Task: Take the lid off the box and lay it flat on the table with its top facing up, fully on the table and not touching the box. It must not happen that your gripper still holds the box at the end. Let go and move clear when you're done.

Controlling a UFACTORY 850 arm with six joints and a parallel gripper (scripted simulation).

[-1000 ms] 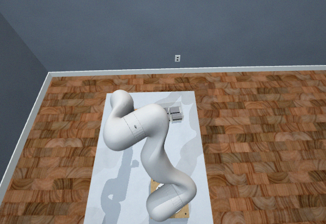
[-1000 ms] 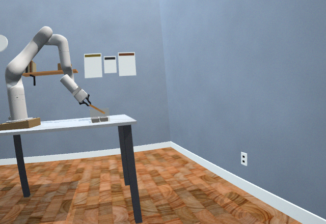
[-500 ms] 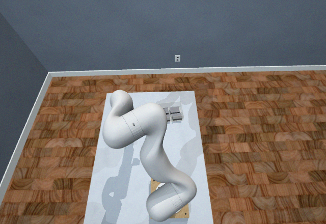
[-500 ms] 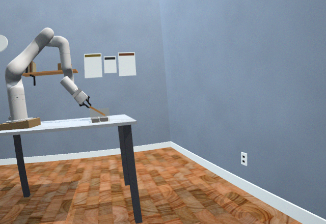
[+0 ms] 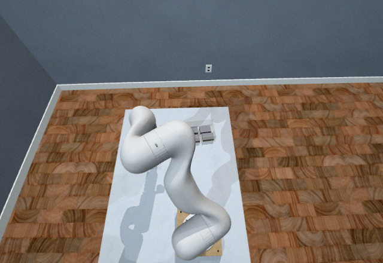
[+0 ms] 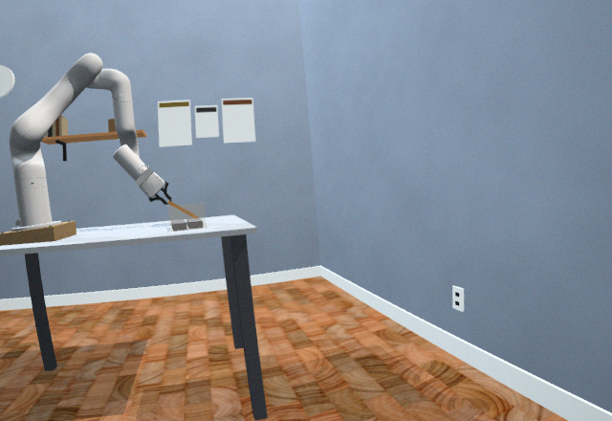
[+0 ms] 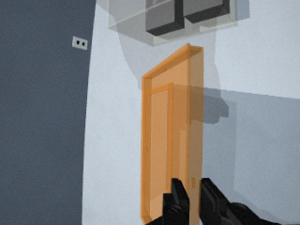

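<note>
Right now the lid is 70 mm ahead of my hand, 10 mm to the right of it and 50 mm below it. The rest, counted from my hand: box: 70 mm ahead, 270 mm to the right, 70 mm below.
</note>
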